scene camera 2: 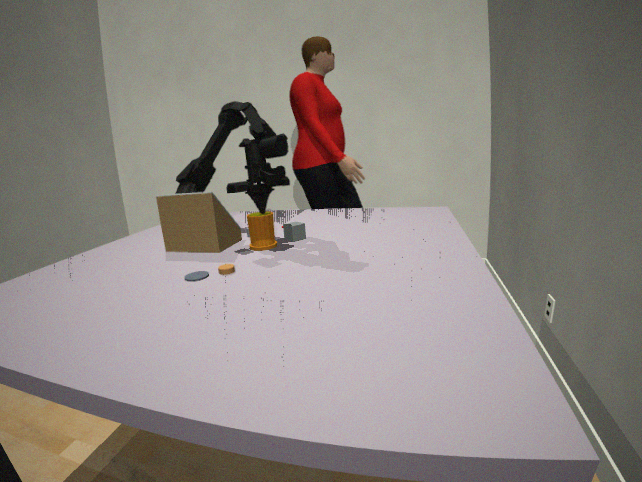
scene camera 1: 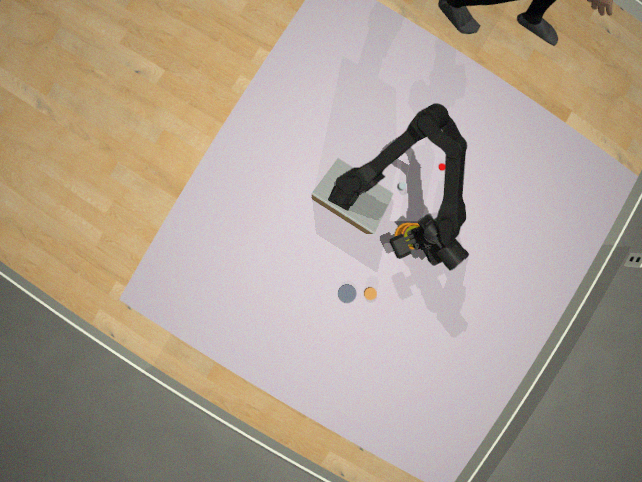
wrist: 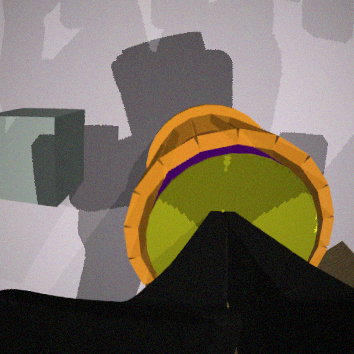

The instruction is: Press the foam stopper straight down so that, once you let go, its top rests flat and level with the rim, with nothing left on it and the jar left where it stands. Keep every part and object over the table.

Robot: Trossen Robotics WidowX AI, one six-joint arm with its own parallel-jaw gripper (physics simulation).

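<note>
The orange jar [scene camera 2: 261,234] [wrist: 237,136] stands upright on the table, largely covered by the arm in the overhead view. The foam stopper [wrist: 225,185] sits in its mouth, with a yellow-green top and a purple side. A purple strip shows inside the rim on the side away from the fingers in the wrist view. In the side view a thin yellow-green edge shows at the rim. My gripper [scene camera 2: 262,211] [wrist: 220,223] is shut and empty, pointing down, its tips at the stopper's top near the middle. Contact under the tips is hidden.
A large sloped block [scene camera 1: 337,168] [scene camera 2: 189,223] [wrist: 342,260] stands near the jar and the arm's base. A grey-green cube [scene camera 2: 294,231] [wrist: 27,165] stands on the jar's other side. A blue-grey disc [scene camera 1: 346,293] [scene camera 2: 197,276] and an orange disc [scene camera 1: 370,293] [scene camera 2: 226,269] lie on the table.
</note>
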